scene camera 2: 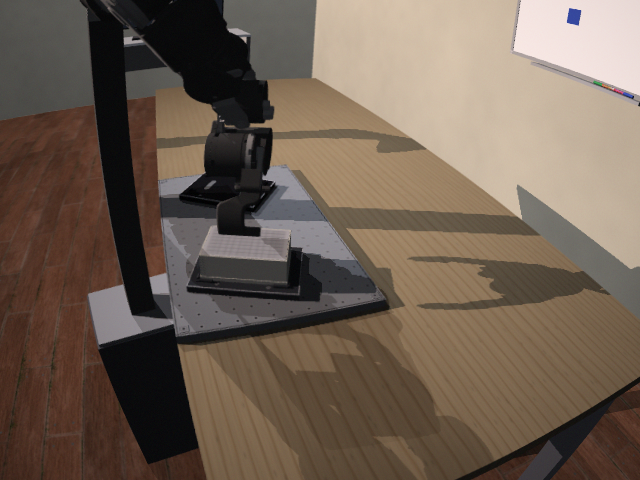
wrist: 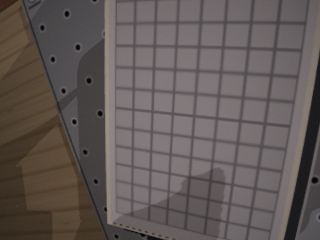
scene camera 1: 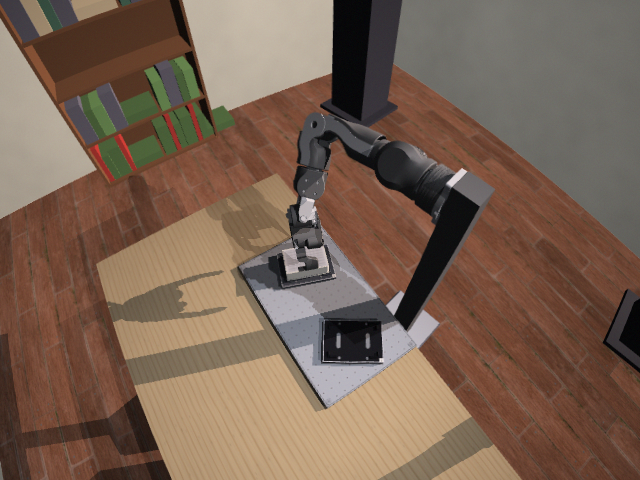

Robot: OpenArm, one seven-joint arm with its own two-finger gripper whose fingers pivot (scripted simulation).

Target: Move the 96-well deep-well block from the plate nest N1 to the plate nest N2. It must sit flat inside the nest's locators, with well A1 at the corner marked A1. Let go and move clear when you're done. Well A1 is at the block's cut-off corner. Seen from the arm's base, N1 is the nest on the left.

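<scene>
Deep-well block (scene camera 2: pixel 263 260), (wrist: pixel 204 114), (scene camera 1: pixel 291 264). My gripper (scene camera 2: pixel 246 212), (scene camera 1: pixel 304 250).
</scene>
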